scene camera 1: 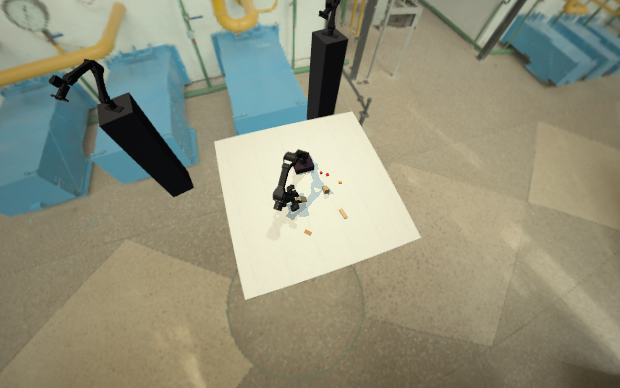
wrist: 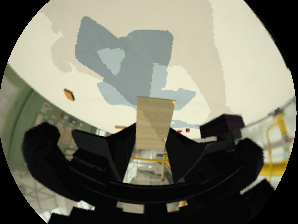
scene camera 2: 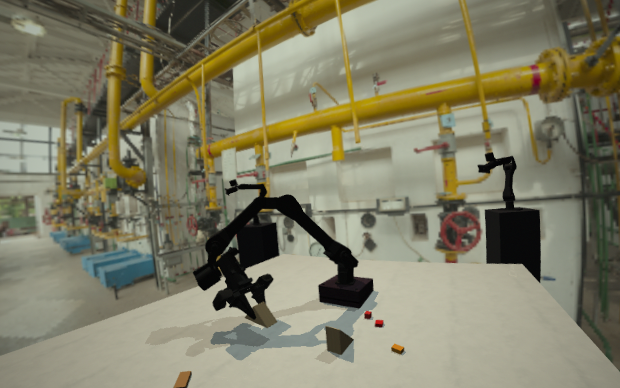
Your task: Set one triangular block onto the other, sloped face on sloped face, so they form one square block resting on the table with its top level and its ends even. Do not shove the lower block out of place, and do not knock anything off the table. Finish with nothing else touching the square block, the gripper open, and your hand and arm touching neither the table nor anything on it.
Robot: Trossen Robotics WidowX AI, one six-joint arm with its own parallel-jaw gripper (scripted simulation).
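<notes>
Gripper (scene camera 2: 260, 315) visible; the same gripper (wrist: 150, 126) appears in the wrist view as well.
</notes>
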